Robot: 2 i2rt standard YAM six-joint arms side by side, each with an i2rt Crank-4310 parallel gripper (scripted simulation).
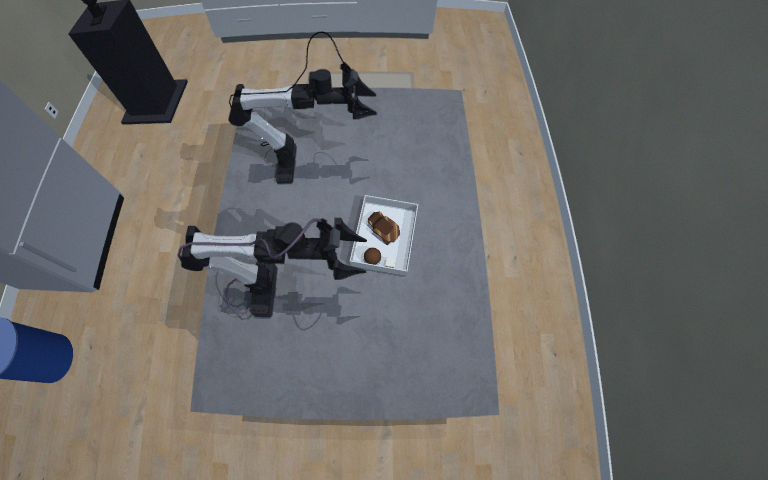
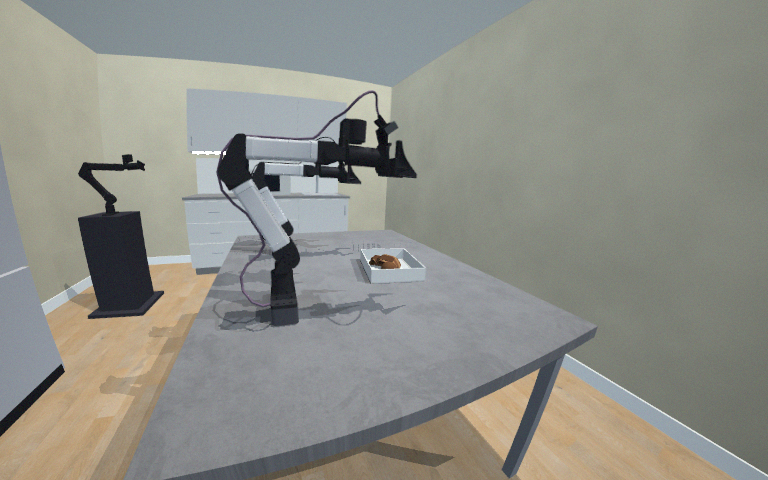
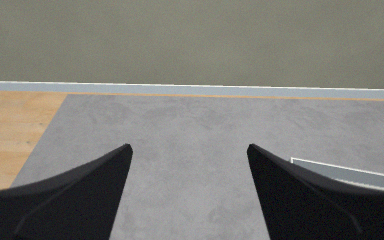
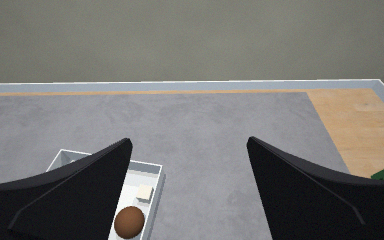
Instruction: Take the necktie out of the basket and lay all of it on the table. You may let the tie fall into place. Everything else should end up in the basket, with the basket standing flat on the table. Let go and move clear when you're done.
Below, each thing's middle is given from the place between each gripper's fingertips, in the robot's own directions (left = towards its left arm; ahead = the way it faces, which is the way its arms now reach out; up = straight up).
Right now my right hand (image 2: 409,176) is 38 cm above the white basket (image 1: 404,214), 23 cm to the right of it and 6 cm short of it. Round my right hand: brown ball (image 4: 131,215) (36 cm below, 14 cm to the left, 2 cm ahead).
Right now my left hand is 360 mm to the left of the white basket, 350 mm above it and 60 mm short of it. From my left hand the other things lie so: brown ball: 450 mm to the right, 330 mm below, 20 mm ahead.
